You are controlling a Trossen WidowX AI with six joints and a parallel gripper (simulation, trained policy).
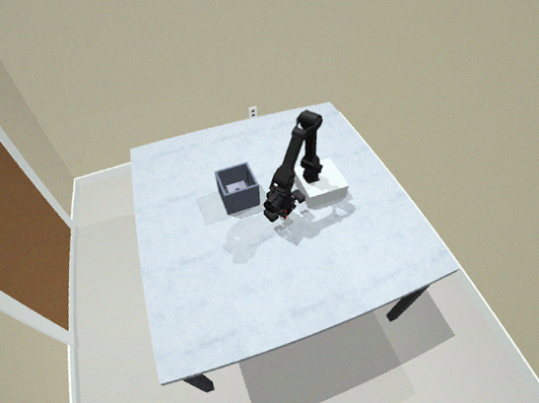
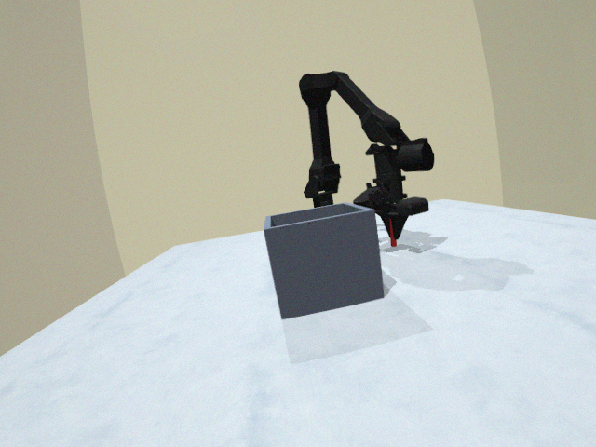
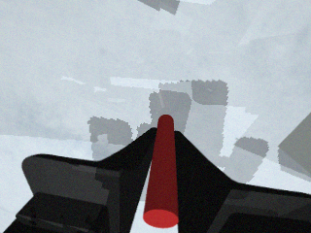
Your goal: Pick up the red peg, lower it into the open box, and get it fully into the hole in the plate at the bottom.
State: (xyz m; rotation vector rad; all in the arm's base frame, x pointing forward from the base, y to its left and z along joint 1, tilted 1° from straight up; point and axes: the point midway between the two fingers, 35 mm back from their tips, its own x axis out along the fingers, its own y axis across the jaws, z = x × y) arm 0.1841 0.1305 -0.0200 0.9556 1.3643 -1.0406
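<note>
My gripper tip is now 160 mm short of the plate, 200 mm to the left of it and 20 mm below it. Round my gripper tip: red peg (20 mm above).
</note>
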